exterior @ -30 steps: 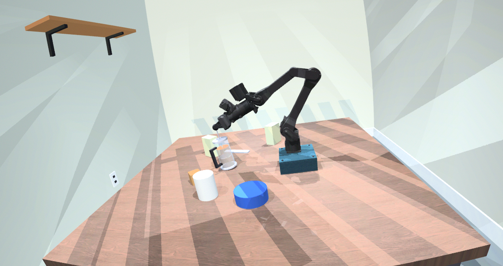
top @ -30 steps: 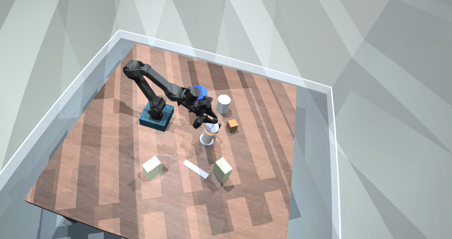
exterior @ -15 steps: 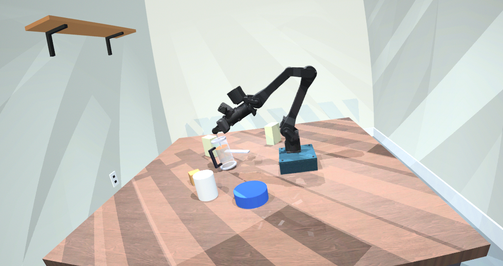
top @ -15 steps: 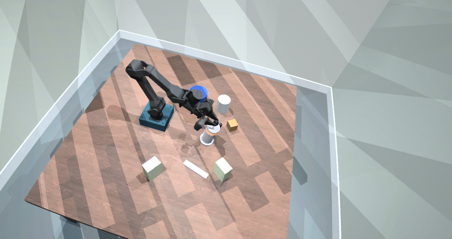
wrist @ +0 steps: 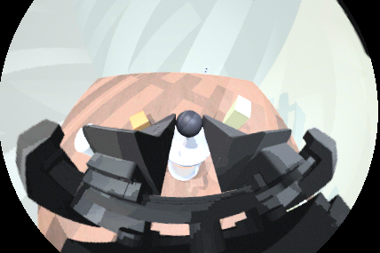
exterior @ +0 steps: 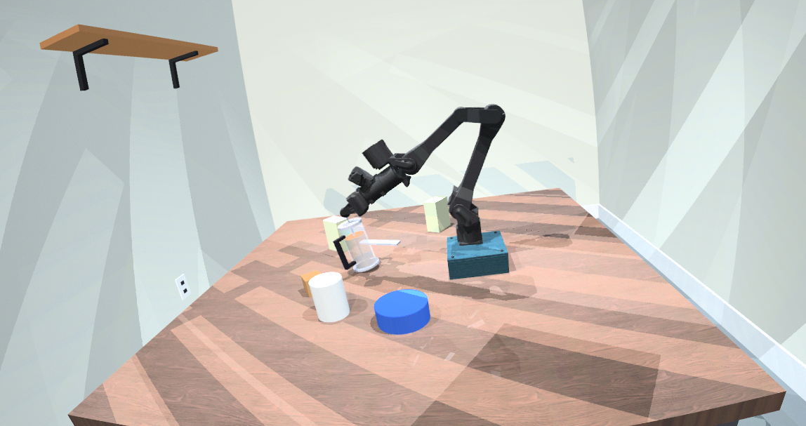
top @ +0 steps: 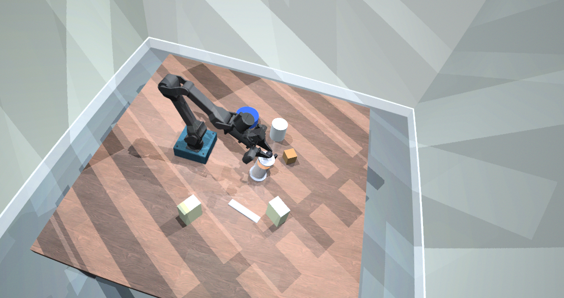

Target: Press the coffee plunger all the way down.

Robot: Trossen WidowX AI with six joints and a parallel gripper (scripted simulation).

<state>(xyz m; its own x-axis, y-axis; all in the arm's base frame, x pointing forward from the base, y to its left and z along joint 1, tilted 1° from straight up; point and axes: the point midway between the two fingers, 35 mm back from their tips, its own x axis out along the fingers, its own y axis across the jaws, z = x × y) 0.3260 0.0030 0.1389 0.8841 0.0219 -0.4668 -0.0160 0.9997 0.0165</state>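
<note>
The glass coffee press lies 90 mm below my gripper tip, 10 mm to the left of it and 10 mm behind it. Round my gripper tip: white cylinder (260 mm to the left, 140 mm below, 20 mm behind).
</note>
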